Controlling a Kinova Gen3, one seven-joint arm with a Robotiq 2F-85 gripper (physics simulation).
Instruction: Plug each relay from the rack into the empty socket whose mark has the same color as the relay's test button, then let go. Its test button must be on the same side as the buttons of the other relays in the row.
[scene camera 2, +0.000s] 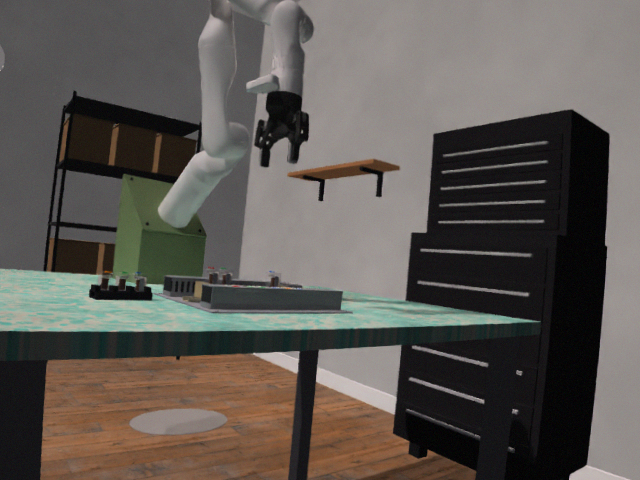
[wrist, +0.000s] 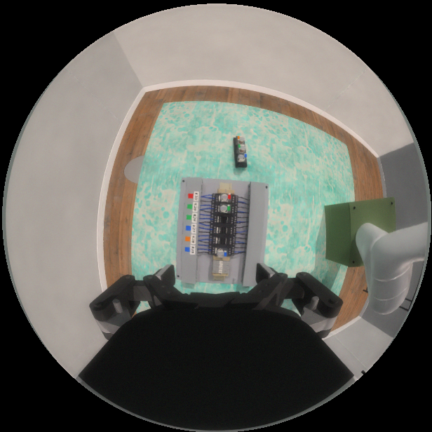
my gripper: scene camera 2; wrist
same spot on my gripper: (scene camera 2: 293, 150) = (wrist: 155, 273)
